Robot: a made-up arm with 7 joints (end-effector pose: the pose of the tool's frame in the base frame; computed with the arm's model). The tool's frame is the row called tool.
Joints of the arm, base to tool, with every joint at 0 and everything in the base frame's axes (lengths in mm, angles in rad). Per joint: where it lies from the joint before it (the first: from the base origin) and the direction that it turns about. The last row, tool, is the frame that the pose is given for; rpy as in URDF.
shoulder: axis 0 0 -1 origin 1 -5 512
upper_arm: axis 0 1 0 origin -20 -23 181
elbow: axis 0 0 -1 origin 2 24 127
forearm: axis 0 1 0 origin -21 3 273
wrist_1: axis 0 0 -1 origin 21 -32 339
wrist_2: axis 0 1 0 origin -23 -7 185
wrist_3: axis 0 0 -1 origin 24 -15 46
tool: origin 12 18 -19 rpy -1.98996 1.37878 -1.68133
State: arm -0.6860 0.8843 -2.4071 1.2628 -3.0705 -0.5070 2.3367
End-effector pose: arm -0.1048 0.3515 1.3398 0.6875 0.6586 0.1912 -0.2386
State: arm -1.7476 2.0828 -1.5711 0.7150 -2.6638 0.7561 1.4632
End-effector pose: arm -0.4368 0.5925 0.3193 0.7093 -0.0558 -0.0303 -0.7020
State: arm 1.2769 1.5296 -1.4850 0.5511 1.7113 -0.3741 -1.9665
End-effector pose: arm 0.5078 -0.7344 0.7067 0.3941 -0.0556 0.5554 0.7302
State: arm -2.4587 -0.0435 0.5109 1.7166 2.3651 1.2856 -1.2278
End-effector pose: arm -0.1284 0.4430 1.0218 0.3441 -0.3871 0.8504 -0.0926
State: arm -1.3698 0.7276 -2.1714 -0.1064 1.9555 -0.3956 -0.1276
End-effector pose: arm 0.1675 0.6369 1.3719 0.2680 -0.6361 0.4974 0.5255
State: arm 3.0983 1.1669 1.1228 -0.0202 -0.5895 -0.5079 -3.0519
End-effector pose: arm -0.8271 -0.0196 1.1337 0.8719 0.1159 0.4756 0.0157
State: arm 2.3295 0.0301 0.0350 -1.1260 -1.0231 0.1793 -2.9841
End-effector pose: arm 0.3136 0.3801 1.3877 0.0729 -0.4666 0.6578 0.5868
